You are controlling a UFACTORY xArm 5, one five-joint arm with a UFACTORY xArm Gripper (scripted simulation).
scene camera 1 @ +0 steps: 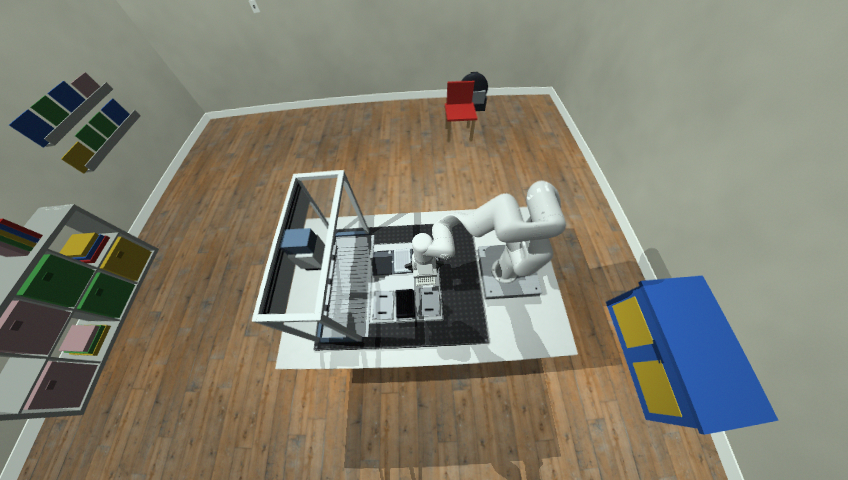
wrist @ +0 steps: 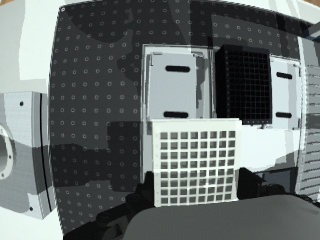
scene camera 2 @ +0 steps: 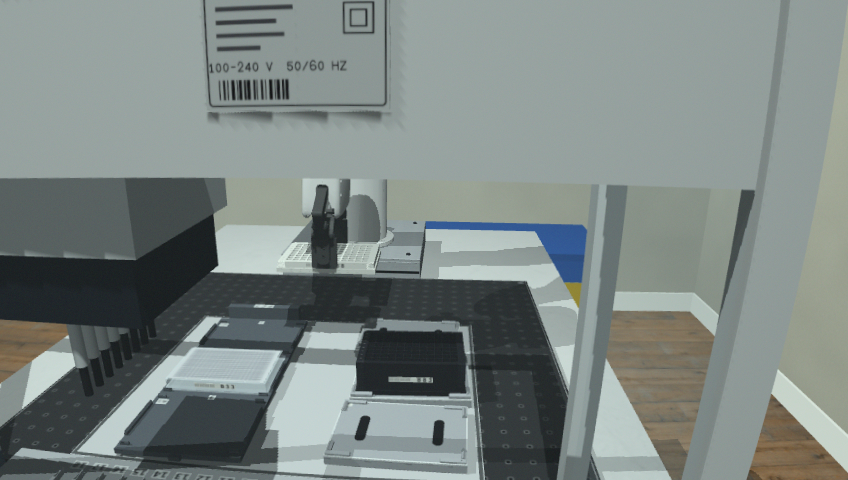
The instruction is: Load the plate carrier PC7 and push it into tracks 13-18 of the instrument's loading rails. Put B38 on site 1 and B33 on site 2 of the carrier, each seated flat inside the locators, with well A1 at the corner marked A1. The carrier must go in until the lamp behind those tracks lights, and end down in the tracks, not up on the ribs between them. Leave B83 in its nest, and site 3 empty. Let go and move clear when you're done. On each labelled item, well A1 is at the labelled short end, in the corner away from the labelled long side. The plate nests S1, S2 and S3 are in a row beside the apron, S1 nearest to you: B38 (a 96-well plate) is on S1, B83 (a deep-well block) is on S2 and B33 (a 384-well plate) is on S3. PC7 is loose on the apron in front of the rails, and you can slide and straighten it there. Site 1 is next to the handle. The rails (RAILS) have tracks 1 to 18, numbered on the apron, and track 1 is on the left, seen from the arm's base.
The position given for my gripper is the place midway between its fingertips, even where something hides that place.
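Observation:
There is a plate nest S1 (wrist: 169,91) that I can see, and along with it I see my gripper (wrist: 196,184).

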